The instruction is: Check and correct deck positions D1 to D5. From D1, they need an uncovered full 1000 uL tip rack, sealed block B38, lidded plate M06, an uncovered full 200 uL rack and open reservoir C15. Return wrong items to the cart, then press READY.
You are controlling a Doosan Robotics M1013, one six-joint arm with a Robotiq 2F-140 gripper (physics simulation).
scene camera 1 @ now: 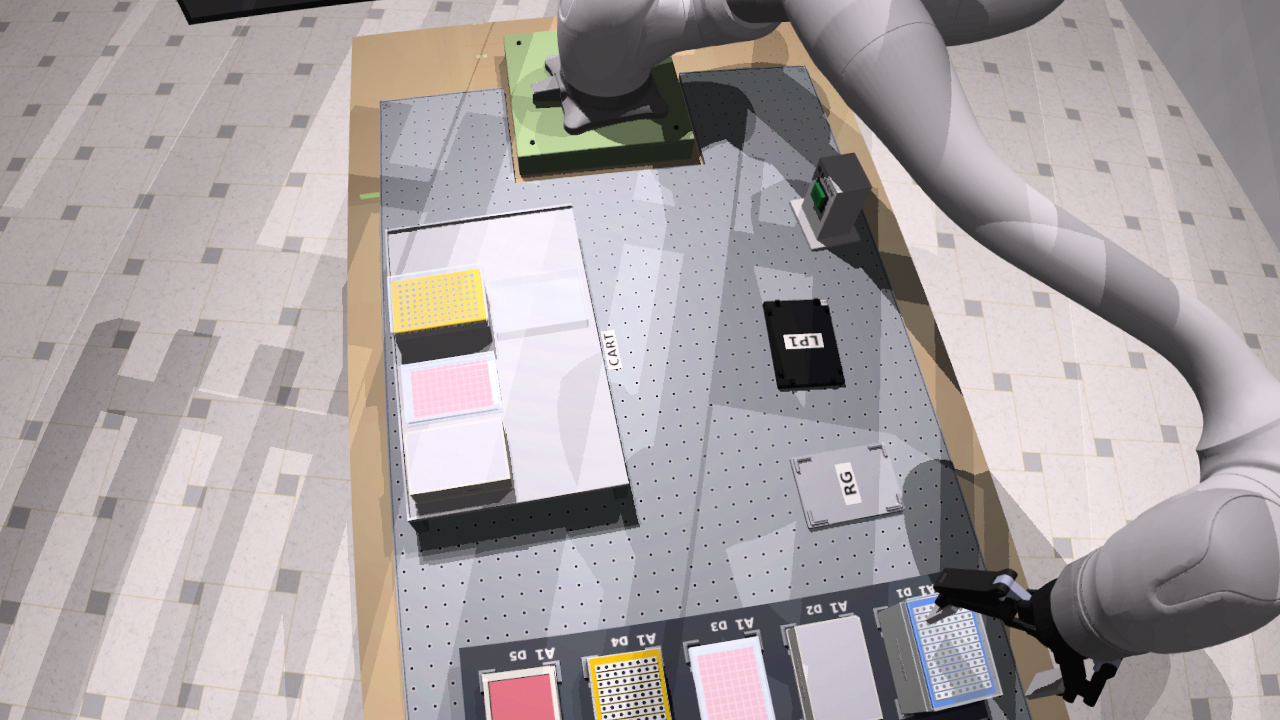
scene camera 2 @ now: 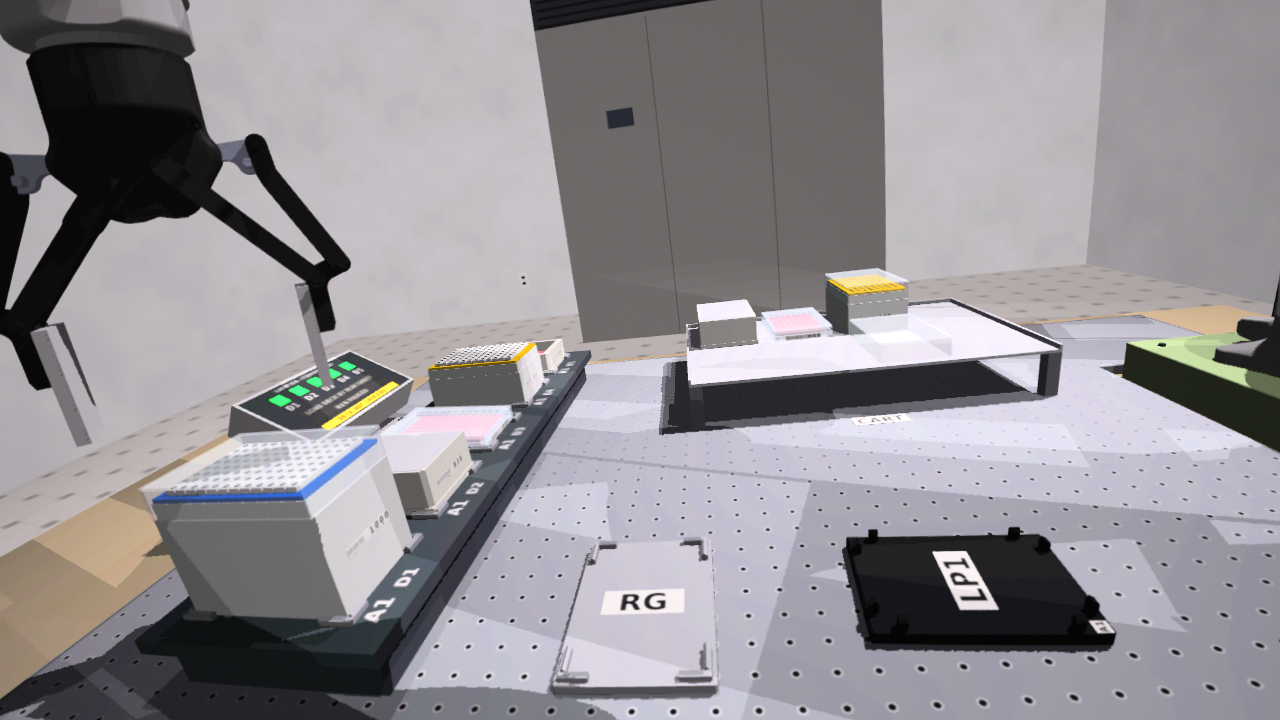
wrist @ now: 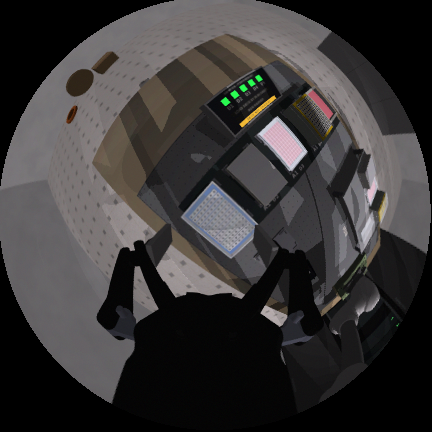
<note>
The gripper [scene camera 2: 217,407] is open, holding nothing. Further things: a cart [scene camera 2: 977,335] and a green-screen device [scene camera 1: 839,188].
The gripper also shows in scene camera 1 [scene camera 1: 983,649] and in the wrist view [wrist: 212,233]. The cart shows as well in the wrist view [wrist: 353,195].
</note>
